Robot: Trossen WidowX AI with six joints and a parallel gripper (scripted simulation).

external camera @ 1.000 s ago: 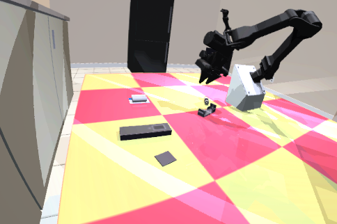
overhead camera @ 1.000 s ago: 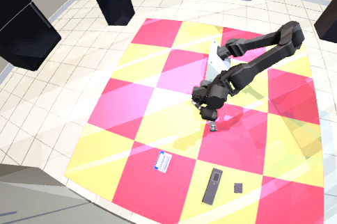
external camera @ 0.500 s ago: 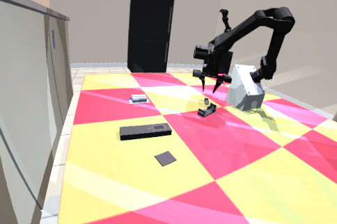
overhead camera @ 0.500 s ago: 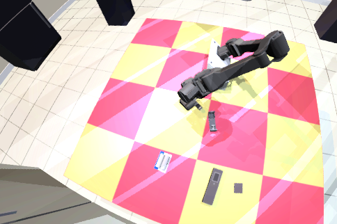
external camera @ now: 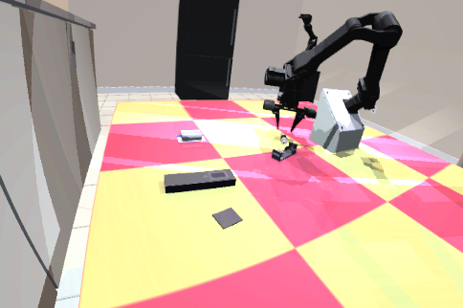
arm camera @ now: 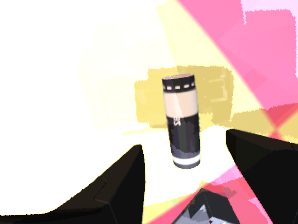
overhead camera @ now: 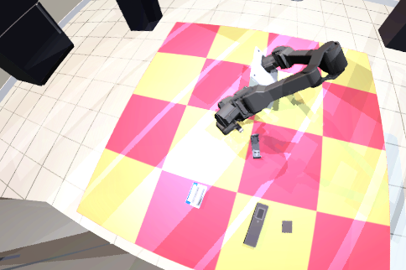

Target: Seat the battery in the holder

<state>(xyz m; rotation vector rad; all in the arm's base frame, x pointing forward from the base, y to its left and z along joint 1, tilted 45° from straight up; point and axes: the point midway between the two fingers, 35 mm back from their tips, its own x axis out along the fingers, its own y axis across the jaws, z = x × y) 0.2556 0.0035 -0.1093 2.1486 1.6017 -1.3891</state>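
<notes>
Now: the battery 30 mm below my gripper tip. Round my gripper tip: remote control (370 mm ahead, 160 mm to the left, 20 mm below); battery blister card (320 mm ahead, 90 mm to the right, 30 mm below).
</notes>
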